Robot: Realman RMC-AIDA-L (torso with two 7-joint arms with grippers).
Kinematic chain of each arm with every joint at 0, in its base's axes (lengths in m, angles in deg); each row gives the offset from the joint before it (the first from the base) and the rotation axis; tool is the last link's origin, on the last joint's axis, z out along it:
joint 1: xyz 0 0 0.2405 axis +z
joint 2: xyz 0 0 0 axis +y
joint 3: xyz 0 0 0.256 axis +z
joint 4: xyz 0 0 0 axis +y
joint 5: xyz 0 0 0.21 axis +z
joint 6: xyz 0 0 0 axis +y
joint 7: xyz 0 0 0.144 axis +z
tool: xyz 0 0 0
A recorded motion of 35 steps. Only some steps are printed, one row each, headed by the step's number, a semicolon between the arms.
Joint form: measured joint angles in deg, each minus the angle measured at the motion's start. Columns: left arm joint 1, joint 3, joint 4, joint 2, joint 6, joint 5, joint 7; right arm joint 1, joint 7, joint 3, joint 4, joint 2, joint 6, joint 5.
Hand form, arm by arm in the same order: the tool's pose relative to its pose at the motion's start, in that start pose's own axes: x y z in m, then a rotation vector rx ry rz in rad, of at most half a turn. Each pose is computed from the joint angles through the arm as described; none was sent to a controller.
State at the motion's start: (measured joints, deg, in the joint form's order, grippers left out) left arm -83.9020 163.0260 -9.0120 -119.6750 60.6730 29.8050 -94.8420; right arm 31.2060 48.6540 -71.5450 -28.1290 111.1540 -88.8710 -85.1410
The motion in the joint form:
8: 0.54 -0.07 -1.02 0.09 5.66 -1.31 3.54; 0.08 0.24 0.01 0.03 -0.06 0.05 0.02
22: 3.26 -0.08 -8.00 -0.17 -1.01 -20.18 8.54; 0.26 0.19 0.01 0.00 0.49 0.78 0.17
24: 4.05 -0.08 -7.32 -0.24 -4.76 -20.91 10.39; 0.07 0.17 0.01 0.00 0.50 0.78 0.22
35: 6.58 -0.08 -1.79 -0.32 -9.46 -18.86 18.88; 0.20 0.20 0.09 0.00 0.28 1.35 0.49
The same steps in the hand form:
8: -0.0042 0.0102 -0.0031 -0.0846 0.0121 0.0336; -0.0002 -0.0006 -0.0002 0.0007 0.0009 0.0031
22: 0.0000 -0.0318 -0.0235 0.1393 0.2706 -0.1245; -0.0004 -0.0012 0.0043 0.0074 -0.0016 0.0030
24: -0.0051 -0.0379 -0.0211 0.1953 0.2692 -0.1178; 0.0003 -0.0005 0.0038 0.0096 -0.0017 0.0055
35: -0.0175 -0.0255 0.0007 0.1959 0.2242 0.0212; 0.0003 -0.0035 0.0025 0.0216 0.0036 0.0028

